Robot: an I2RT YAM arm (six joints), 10 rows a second.
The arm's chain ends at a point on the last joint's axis. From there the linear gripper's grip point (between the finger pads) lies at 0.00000 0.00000 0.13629 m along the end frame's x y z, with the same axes.
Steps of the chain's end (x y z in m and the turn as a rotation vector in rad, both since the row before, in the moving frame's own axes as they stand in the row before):
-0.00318, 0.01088, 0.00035, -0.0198, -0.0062, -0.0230
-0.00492, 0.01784, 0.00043, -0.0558, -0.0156, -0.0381
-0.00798, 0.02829, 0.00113, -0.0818, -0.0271, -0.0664
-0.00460, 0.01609, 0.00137, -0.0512, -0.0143, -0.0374
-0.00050, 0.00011, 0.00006, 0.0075, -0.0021, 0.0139
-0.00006, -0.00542, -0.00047, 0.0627, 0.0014, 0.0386
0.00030, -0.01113, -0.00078, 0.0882, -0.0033, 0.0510
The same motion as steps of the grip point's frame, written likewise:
-0.00399, 0.01359, 0.00032, -0.0198, -0.0062, -0.0230
-0.00690, 0.02548, 0.00020, -0.0558, -0.0156, -0.0381
-0.01130, 0.03954, 0.00062, -0.0818, -0.0271, -0.0664
-0.00642, 0.02310, 0.00118, -0.0512, -0.0143, -0.0374
-0.00078, -0.00091, 0.00006, 0.0075, -0.0021, 0.0139
0.00030, -0.01395, -0.00074, 0.0627, 0.0014, 0.0386
0.00016, -0.02314, -0.00131, 0.0882, -0.0033, 0.0510

